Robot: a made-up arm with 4 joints.
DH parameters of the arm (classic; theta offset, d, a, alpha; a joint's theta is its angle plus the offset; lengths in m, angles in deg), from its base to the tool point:
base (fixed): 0 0.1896 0 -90
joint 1: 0 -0.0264 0.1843 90
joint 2: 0 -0.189 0.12 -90
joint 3: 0 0.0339 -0.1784 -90
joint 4: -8.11 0 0.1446 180
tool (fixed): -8.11 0.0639 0 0
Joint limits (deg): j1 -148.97..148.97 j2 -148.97..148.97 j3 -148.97..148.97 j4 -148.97..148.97
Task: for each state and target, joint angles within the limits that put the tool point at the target. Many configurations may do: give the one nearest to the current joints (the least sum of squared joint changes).
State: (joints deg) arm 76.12 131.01 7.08 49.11
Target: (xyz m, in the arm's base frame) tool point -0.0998 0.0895 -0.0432
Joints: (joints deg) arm 93.10 99.98 43.23 55.68
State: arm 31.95 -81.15 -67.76 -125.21
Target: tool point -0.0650 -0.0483 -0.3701
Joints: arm 41.15 -87.21 -84.33 -128.19
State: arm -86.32 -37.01 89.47 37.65
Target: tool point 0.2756 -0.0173 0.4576
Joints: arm -65.47 -2.89 75.57 14.47
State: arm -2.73 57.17 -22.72 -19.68
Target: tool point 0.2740 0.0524 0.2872
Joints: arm -43.62 19.97 15.02 3.20
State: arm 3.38 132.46 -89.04 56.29
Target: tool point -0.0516 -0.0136 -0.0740
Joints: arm 31.67 148.97 -121.85 7.54
